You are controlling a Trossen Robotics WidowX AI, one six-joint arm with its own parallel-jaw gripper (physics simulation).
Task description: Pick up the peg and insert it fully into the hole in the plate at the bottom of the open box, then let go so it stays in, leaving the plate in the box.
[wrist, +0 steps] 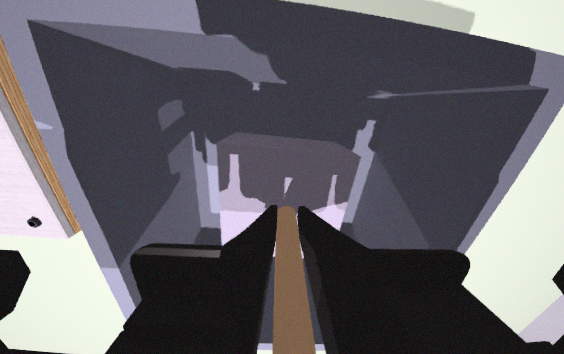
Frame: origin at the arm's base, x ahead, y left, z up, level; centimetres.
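Where they show: gripper, fingertip midpoint: point(287, 211).
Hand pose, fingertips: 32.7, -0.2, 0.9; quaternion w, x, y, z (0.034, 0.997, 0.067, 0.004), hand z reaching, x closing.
Observation:
After its pixels a point has its place, as x, y, z.
The peg point(291, 290) {32.5, -0.1, 6.4} is a long brown rod between the two black fingers, running from the bottom edge of the view up to the fingertips. My gripper point(287, 211) {32.7, -0.2, 0.9} is shut on the peg. It is over the open box point(110, 130) {23.5, 4.0, 2.9}, whose grey-blue walls stand around the view's middle, mostly in shadow. The plate point(300, 155) {32.7, 3.8, 0.6} lies at the bottom of the box, beyond the fingertips, pinkish with dark shadow and some bright light patches. Its near part is covered by the fingers and peg. I cannot make out the hole. Whether the peg touches the plate cannot be told.
A pale panel point(30, 185) {14.2, -1.8, 0.2} with a wooden edge and a small black fitting point(34, 222) {13.6, -5.0, 0.4} is at the left, outside the box. Sloping box walls flank the gripper on both sides. Black parts show at the lower left and right edges. Pale surface shows around the box.

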